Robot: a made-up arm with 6 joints.
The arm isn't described. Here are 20 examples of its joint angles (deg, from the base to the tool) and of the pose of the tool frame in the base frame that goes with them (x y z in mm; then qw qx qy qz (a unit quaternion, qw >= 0)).
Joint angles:
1: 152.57 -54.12 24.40 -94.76 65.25 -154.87
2: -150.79 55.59 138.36 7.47 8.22 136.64
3: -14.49 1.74 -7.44 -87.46 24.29 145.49
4: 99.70 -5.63 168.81 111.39 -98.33 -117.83
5: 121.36 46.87 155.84 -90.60 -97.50 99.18
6: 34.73 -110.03 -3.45 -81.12 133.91 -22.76
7: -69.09 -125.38 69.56 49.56 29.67 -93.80
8: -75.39 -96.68 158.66 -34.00 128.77 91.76
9: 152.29 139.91 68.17 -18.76 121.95 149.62
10: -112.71 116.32 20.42 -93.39 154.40 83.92
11: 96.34 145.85 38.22 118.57 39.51 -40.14
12: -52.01 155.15 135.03 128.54 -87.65 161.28
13: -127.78 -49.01 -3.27 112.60 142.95 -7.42
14: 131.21 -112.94 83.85 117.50 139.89 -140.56
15: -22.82 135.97 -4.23 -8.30 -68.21 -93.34
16: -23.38 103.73 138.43 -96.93 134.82 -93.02
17: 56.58 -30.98 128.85 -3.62 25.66 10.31
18: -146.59 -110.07 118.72 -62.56 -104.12 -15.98
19: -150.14 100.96 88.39 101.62 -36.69 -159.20
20: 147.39 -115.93 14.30 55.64 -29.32 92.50
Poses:
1: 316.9 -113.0 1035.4 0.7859 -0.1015 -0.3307 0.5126
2: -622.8 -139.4 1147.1 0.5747 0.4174 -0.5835 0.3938
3: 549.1 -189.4 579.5 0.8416 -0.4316 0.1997 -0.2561
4: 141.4 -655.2 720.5 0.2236 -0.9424 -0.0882 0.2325
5: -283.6 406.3 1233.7 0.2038 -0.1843 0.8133 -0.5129
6: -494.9 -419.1 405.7 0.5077 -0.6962 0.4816 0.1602
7: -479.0 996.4 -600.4 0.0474 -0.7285 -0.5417 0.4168
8: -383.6 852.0 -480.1 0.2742 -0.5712 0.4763 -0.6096
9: -451.9 448.4 -927.4 0.4827 -0.2318 -0.8325 0.1418
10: -152.4 -407.4 -682.3 0.4408 0.2964 -0.6599 0.5314
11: -98.7 386.8 -1080.2 0.1601 0.4614 -0.3434 -0.8022
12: 636.9 -725.9 -576.0 0.4973 0.1072 -0.6895 -0.5156
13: 233.3 193.1 1059.8 0.6213 -0.6718 0.2749 0.2951
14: 698.6 -853.4 -475.9 0.2399 0.0955 -0.8226 0.5067
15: -14.0 -156.9 -711.1 0.3398 0.0339 -0.6232 0.7036
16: 1147.8 -494.5 152.2 0.3053 -0.1789 0.9177 -0.1805
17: -348.3 -889.0 930.6 0.0456 -0.4835 0.8729 0.0458
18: 942.6 672.7 -462.6 0.3879 -0.8192 0.1952 -0.3746
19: -1170.1 -669.8 25.9 0.0649 0.0141 0.4791 0.8752
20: 1033.2 -490.8 150.8 0.8618 0.0414 -0.4933 0.1106
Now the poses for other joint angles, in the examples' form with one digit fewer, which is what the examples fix.
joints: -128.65 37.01 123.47 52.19 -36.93 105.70
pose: -307 -166 1326 0.316 0.283 -0.717 0.553
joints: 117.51 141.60 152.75 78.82 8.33 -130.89
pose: -438 948 -166 0.359 0.309 0.360 0.804
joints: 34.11 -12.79 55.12 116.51 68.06 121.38
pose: -119 24 1383 0.476 0.522 0.419 0.571
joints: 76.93 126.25 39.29 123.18 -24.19 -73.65
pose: 149 783 -887 0.471 -0.683 0.204 0.520
